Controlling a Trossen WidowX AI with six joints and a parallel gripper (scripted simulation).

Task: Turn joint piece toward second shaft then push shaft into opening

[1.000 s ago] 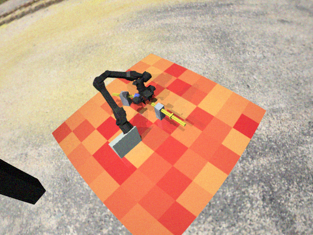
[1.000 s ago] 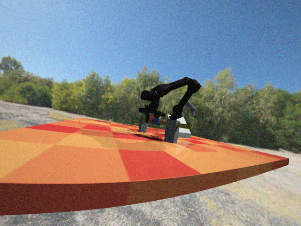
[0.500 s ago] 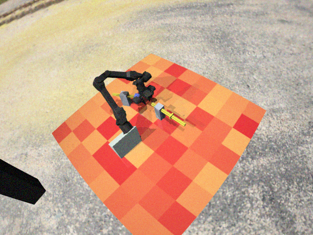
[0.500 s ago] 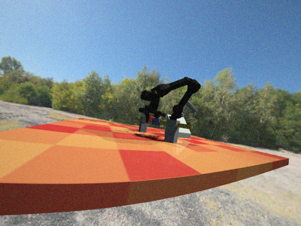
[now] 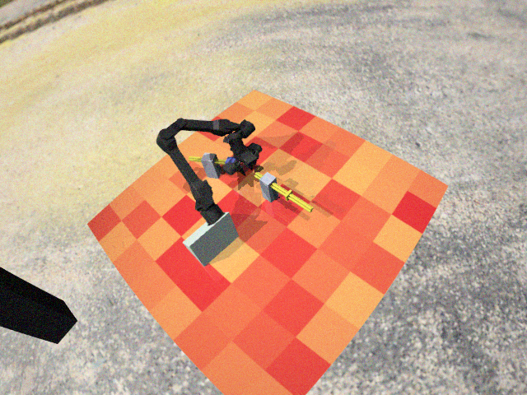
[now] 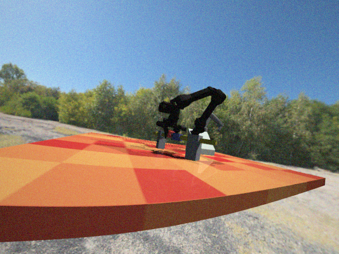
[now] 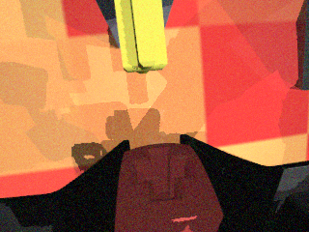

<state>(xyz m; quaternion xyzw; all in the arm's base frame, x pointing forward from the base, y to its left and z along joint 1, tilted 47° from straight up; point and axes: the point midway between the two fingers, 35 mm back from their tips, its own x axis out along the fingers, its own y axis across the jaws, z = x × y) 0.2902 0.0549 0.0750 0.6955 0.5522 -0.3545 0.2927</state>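
Right now the red square joint piece is 3 cm above my gripper tip and 2 cm to the left of it.
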